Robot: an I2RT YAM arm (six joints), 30 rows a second.
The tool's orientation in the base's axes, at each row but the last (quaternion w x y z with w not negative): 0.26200, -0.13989, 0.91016, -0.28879; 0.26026, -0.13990, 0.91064, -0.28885; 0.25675, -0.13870, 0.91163, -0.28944; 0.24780, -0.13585, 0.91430, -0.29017; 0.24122, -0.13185, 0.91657, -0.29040; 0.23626, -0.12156, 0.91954, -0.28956; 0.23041, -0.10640, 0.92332, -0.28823; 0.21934, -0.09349, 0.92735, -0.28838; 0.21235, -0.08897, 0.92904, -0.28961; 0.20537, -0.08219, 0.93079, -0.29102; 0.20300, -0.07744, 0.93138, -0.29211; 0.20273, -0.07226, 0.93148, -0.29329
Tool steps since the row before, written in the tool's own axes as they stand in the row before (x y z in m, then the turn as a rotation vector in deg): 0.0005, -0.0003, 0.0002, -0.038, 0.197, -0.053; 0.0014, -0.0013, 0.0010, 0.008, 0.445, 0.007; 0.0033, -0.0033, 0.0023, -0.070, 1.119, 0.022; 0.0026, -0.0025, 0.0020, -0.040, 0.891, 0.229; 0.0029, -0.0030, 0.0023, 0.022, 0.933, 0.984; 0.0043, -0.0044, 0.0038, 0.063, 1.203, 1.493; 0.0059, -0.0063, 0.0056, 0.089, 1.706, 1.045; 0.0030, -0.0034, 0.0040, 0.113, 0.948, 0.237; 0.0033, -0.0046, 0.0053, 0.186, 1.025, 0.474; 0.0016, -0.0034, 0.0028, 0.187, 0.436, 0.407; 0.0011, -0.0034, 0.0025, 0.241, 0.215, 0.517; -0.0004, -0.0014, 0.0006, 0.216, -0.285, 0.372
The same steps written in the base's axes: -0.0003, -0.0005, -0.0002, -0.019, 0.196, -0.066; -0.0005, -0.0021, -0.0005, -0.049, 0.347, -0.275; -0.0011, -0.0050, -0.0009, -0.047, 0.907, -0.658; -0.0009, -0.0039, -0.0009, 0.062, 0.618, -0.680; -0.0010, -0.0046, -0.0009, 0.397, 0.274, -1.268; -0.0014, -0.0069, -0.0017, 0.595, 0.234, -1.809; -0.0020, -0.0098, -0.0026, 0.323, 0.850, -1.784; -0.0007, -0.0057, -0.0021, -0.035, 0.623, -0.761; -0.0004, -0.0074, -0.0024, 0.002, 0.546, -1.006; -0.0001, -0.0046, -0.0007, -0.008, 0.099, -0.617; 0.0001, -0.0043, -0.0003, -0.005, -0.153, -0.590; 0.0006, -0.0014, 0.0005, -0.035, -0.480, -0.186
